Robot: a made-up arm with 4 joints. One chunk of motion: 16 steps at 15 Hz.
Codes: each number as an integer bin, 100 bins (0 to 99) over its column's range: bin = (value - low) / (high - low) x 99, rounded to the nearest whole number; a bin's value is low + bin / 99 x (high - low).
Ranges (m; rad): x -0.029..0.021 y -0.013..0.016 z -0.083..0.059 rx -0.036..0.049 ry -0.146..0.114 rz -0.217..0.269
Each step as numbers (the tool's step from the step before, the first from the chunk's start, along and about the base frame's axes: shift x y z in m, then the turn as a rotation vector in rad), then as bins.
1 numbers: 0.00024 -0.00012 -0.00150 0.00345 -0.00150 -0.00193
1 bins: 58 44 57 46 55 44
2 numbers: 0.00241 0.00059 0.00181 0.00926 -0.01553 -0.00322
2 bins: 62 46 59 53 50 44
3 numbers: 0.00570 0.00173 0.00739 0.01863 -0.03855 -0.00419
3 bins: 69 50 63 64 41 43
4 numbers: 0.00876 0.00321 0.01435 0.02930 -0.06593 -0.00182
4 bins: 75 55 68 76 30 44
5 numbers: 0.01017 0.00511 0.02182 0.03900 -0.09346 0.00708
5 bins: 78 62 73 87 20 46
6 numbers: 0.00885 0.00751 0.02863 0.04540 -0.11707 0.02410
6 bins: 75 70 78 95 11 49
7 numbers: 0.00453 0.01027 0.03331 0.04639 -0.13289 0.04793
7 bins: 66 79 81 96 5 54
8 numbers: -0.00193 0.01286 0.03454 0.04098 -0.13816 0.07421
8 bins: 54 88 82 90 3 59
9 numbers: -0.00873 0.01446 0.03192 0.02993 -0.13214 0.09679
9 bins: 40 94 80 77 5 64
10 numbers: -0.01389 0.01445 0.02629 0.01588 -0.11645 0.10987
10 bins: 30 94 76 60 11 67
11 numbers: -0.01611 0.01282 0.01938 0.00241 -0.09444 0.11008
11 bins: 26 88 71 45 20 67
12 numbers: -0.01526 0.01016 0.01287 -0.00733 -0.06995 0.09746
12 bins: 27 79 67 33 29 64
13 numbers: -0.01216 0.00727 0.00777 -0.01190 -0.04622 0.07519
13 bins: 33 69 63 28 38 60
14 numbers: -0.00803 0.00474 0.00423 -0.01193 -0.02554 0.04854
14 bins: 42 61 61 28 46 54
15 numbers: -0.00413 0.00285 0.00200 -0.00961 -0.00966 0.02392
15 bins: 49 54 59 31 52 49
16 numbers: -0.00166 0.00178 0.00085 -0.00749 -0.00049 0.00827
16 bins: 54 50 58 33 55 46
